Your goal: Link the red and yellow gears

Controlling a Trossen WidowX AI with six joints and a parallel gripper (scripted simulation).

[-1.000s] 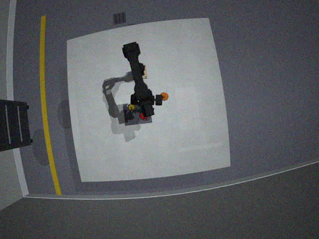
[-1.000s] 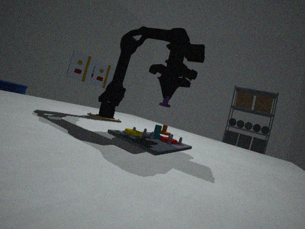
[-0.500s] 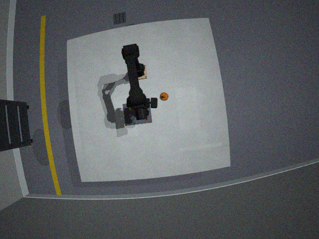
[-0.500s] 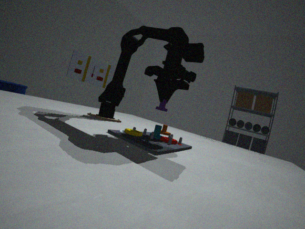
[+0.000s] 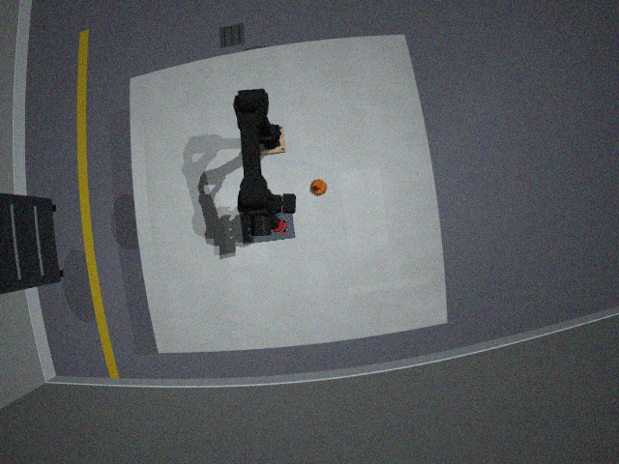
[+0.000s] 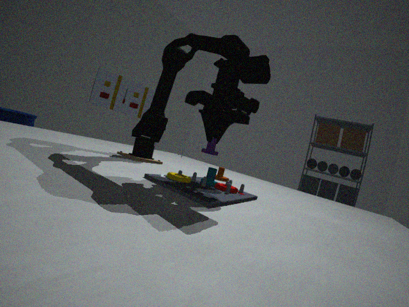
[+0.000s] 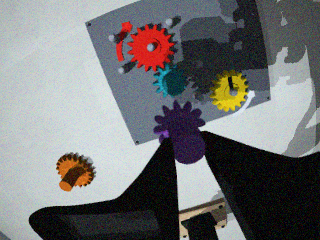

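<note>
The teal gear lies 8 cm below my gripper tip, 2 cm ahead of it and 1 cm to the right of it. Also, from my gripper tip: purple gear (1 cm below); yellow gear (9 cm below, 8 cm to the right, 2 cm behind); red gear (9 cm below, 7 cm ahead, 1 cm to the right).
</note>
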